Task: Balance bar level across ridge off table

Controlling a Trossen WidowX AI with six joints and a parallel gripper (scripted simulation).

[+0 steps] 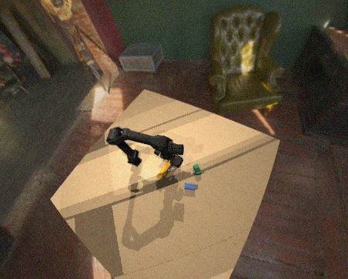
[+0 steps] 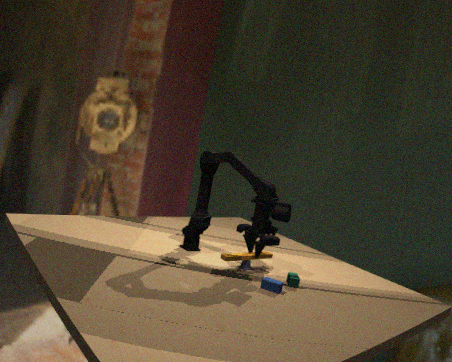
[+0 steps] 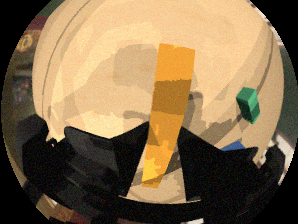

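Right now the orange bar is 3 cm to the right of my gripper tip. Also, from my gripper tip: green block: 18 cm ahead, 4 cm to the left, 3 cm below; then blue block: 19 cm ahead, 8 cm to the right, 3 cm below.
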